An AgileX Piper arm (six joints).
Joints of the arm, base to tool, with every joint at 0 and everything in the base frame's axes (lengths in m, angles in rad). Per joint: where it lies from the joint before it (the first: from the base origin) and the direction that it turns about. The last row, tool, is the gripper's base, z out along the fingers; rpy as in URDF.
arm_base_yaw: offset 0 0 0.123 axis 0 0 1
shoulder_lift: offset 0 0 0 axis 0 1 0
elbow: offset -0.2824 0 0.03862 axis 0 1 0
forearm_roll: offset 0.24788 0 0.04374 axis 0.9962 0 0.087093
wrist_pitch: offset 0 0 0 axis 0 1 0
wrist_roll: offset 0.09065 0 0.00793 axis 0.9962 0 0.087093
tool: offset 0 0 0 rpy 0 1.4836 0
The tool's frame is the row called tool.
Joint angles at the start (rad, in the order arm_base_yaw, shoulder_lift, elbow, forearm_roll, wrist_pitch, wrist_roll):
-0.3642, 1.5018, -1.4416, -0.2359, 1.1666, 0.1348
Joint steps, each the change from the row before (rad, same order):
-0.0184, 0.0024, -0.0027, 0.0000, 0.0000, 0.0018
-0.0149, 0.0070, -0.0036, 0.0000, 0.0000, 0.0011
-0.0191, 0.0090, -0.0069, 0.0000, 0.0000, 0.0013
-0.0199, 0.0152, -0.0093, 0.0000, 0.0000, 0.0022
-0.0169, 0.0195, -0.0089, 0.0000, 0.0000, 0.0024
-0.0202, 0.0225, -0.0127, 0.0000, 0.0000, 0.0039
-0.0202, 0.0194, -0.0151, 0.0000, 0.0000, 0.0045
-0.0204, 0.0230, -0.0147, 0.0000, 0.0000, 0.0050
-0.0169, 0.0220, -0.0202, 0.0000, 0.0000, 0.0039
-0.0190, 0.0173, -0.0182, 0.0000, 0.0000, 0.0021
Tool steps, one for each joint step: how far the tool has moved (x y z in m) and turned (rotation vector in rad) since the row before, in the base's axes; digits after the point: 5 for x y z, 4 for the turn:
-0.00175, -0.00539, 0.00004, 0.0004, -0.0009, -0.0200
-0.00034, -0.00483, -0.00112, 0.0016, 0.0028, -0.0159
-0.00045, -0.00627, -0.00081, 0.0012, 0.0015, -0.0203
0.00070, -0.00718, -0.00210, 0.0031, 0.0046, -0.0218
0.00183, -0.00684, -0.00366, 0.0052, 0.0087, -0.0190
0.00189, -0.00826, -0.00365, 0.0054, 0.0073, -0.0237
0.00116, -0.00813, -0.00207, 0.0031, 0.0021, -0.0242
0.00155, -0.00866, -0.00350, 0.0052, 0.0054, -0.0249
0.00207, -0.00784, -0.00173, 0.0018, 0.0001, -0.0204
0.00047, -0.00796, -0.00080, 0.0000, -0.0016, -0.0209

